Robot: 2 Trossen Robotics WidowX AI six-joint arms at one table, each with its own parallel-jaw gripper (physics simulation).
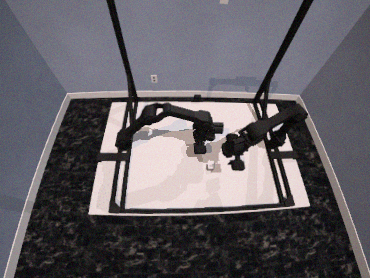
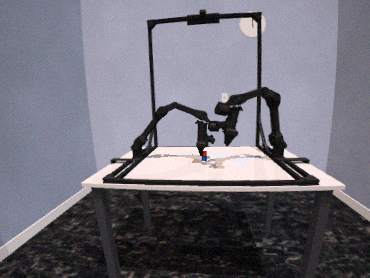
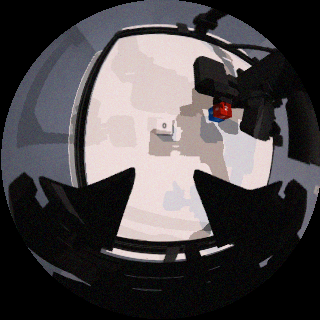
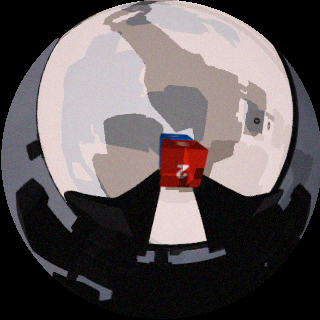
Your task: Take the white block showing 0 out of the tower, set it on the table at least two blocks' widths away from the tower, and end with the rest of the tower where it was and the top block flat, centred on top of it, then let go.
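Places are measured from the left arm's base along level axes (x ahead, y left, z up), in centimetres.
Pixels of known places: left gripper, between the fingertips: (image 1: 227, 158) (image 2: 225, 145) (image 3: 164, 172); right gripper, between the fingertips: (image 1: 196, 145) (image 2: 201, 155) (image 3: 218, 104) (image 4: 176, 173); left arm's base, origin of its link: (image 1: 272, 144) (image 2: 277, 156) (image 3: 190, 247); right arm's base, origin of its link: (image 1: 124, 145) (image 2: 138, 156) (image 3: 198, 34) (image 4: 161, 249).
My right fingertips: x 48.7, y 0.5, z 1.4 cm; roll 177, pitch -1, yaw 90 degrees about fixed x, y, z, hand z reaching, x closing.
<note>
For each thing: its top centre in the pictures, then the offset to it from my right fingertips. "*": a spot on its surface instead. Level surfaces: height alone.
- red block marked 2, centre of its top: (image 4: 182, 170) (image 3: 225, 107) (image 2: 204, 151) dy +0.0, dx -1.9, dz +2.5 cm
- blue block, centre of its top: (image 4: 175, 154) (image 3: 219, 112) (image 2: 204, 155) dy -0.3, dx -2.0, dz -0.4 cm
- black frame, a spot on its surface: (image 2: 210, 182) * dy +37.3, dx -4.9, dz -1.6 cm
- white tabletop, height of its surface: dz -3.3 cm
A red block marked 2 (image 2: 204, 153) (image 3: 222, 110) (image 4: 182, 162) is between the fingertips of my right gripper (image 1: 200, 149) (image 2: 201, 151) (image 4: 176, 173), which is shut on it. A blue block (image 2: 204, 159) (image 3: 215, 116) (image 4: 175, 136) stands on the table directly below; the red block appears to touch its top, though the contact is partly hidden. The white block showing 0 (image 1: 210, 166) (image 2: 213, 164) (image 3: 164, 125) (image 4: 255, 120) lies on the table apart from them, more than a block's width away. My left gripper (image 1: 237, 165) (image 2: 230, 143) (image 3: 164, 172) is open and empty, above the table.
The black frame (image 1: 200, 208) (image 2: 210, 182) runs around the white tabletop (image 1: 165, 195) (image 2: 150, 172). The two arms' wrists are close together above the middle of the table. Shadows of the arms fall around the blocks.
</note>
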